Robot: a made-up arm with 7 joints. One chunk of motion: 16 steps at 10 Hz.
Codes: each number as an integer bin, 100 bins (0 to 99) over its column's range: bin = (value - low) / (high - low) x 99, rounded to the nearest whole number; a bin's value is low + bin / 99 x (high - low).
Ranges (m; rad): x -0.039..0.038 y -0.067..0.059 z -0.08..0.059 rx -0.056..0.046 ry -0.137..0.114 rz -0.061..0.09
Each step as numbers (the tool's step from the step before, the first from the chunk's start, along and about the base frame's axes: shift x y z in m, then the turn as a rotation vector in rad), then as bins.
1 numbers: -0.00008 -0.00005 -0.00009 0.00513 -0.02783 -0.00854
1 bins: 50 53 57 59 43 34
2 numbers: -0.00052 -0.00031 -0.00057 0.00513 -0.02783 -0.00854
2 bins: 49 52 57 59 43 34
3 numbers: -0.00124 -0.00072 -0.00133 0.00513 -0.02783 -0.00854
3 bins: 49 52 56 59 43 34
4 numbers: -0.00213 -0.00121 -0.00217 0.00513 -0.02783 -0.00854
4 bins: 47 52 55 59 43 34
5 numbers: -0.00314 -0.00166 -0.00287 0.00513 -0.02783 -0.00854
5 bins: 46 51 55 59 43 34
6 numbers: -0.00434 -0.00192 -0.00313 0.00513 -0.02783 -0.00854
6 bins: 45 51 55 59 43 34
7 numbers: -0.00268 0.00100 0.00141 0.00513 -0.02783 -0.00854
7 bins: 47 53 58 59 43 34
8 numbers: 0.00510 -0.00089 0.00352 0.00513 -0.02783 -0.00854
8 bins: 57 52 59 59 43 34
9 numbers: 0.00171 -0.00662 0.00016 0.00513 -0.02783 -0.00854
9 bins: 52 47 57 59 43 34
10 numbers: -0.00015 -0.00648 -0.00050 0.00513 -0.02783 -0.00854
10 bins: 50 48 57 59 43 34
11 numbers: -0.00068 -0.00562 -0.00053 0.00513 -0.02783 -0.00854
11 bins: 49 48 57 59 43 34
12 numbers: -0.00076 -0.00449 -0.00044 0.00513 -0.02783 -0.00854
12 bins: 49 49 57 59 43 34
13 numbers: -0.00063 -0.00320 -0.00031 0.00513 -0.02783 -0.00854
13 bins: 49 50 57 59 43 34
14 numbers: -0.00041 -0.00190 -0.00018 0.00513 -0.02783 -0.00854
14 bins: 50 51 57 59 43 34
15 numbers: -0.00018 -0.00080 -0.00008 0.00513 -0.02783 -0.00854
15 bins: 50 52 57 59 43 34
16 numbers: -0.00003 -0.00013 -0.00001 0.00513 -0.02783 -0.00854
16 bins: 50 53 57 59 43 34
